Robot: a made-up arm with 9 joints. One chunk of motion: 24 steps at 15 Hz.
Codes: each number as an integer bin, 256 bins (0 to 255) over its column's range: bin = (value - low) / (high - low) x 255, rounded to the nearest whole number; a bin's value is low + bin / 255 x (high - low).
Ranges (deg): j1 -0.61..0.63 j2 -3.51..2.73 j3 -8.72..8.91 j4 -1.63..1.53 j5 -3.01..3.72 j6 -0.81..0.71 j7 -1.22..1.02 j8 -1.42..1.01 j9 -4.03..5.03
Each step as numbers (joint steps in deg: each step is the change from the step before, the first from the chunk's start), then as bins.
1 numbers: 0.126 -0.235 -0.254 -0.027 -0.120 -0.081 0.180 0.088 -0.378
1 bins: 151 134 122 129 110 122 159 158 103
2 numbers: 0.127 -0.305 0.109 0.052 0.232 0.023 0.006 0.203 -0.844
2 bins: 152 131 128 136 123 140 140 170 90
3 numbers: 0.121 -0.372 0.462 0.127 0.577 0.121 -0.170 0.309 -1.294
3 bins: 150 128 133 142 136 156 120 181 77
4 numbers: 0.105 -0.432 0.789 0.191 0.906 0.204 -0.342 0.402 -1.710
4 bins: 147 126 138 147 148 170 100 191 65
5 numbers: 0.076 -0.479 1.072 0.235 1.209 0.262 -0.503 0.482 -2.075
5 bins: 141 124 142 150 160 180 82 200 55
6 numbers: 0.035 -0.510 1.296 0.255 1.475 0.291 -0.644 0.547 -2.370
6 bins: 133 123 145 152 170 185 66 206 47
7 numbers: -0.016 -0.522 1.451 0.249 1.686 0.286 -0.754 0.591 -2.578
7 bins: 122 122 147 152 178 184 53 211 41
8 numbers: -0.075 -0.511 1.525 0.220 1.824 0.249 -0.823 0.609 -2.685
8 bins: 110 123 148 149 183 178 45 213 38
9 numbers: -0.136 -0.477 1.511 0.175 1.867 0.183 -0.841 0.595 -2.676
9 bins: 97 124 148 146 185 167 43 211 38
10 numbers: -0.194 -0.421 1.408 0.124 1.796 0.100 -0.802 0.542 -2.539
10 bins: 86 126 146 142 182 153 48 206 42
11 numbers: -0.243 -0.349 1.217 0.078 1.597 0.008 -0.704 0.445 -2.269
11 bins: 75 129 144 138 175 137 59 196 50
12 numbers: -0.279 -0.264 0.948 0.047 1.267 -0.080 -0.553 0.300 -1.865
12 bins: 68 133 140 135 162 122 76 180 61
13 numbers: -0.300 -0.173 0.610 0.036 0.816 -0.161 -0.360 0.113 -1.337
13 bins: 64 136 135 134 145 109 98 161 76
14 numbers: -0.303 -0.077 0.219 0.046 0.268 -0.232 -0.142 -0.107 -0.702
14 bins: 63 140 129 135 124 97 123 138 94
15 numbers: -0.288 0.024 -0.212 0.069 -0.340 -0.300 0.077 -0.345 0.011
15 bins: 66 144 123 137 101 86 148 113 114
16 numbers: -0.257 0.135 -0.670 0.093 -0.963 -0.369 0.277 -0.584 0.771
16 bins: 73 149 116 139 78 74 170 88 135
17 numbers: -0.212 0.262 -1.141 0.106 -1.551 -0.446 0.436 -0.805 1.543
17 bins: 82 154 110 140 55 61 189 65 157
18 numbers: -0.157 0.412 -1.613 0.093 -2.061 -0.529 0.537 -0.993 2.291
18 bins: 93 160 103 139 36 47 200 45 178
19 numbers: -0.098 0.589 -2.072 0.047 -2.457 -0.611 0.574 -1.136 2.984
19 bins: 105 168 96 135 21 33 204 30 197
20 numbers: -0.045 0.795 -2.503 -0.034 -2.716 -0.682 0.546 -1.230 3.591
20 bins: 116 176 90 129 11 21 201 20 214
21 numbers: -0.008 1.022 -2.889 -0.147 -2.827 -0.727 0.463 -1.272 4.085
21 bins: 124 185 84 120 7 14 192 16 228
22 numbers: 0.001 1.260 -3.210 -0.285 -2.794 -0.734 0.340 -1.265 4.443
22 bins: 126 195 80 109 8 13 178 16 238
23 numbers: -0.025 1.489 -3.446 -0.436 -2.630 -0.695 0.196 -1.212 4.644
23 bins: 120 204 76 96 14 19 161 22 244
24 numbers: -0.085 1.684 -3.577 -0.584 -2.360 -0.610 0.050 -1.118 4.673
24 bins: 108 212 74 84 25 34 145 32 245
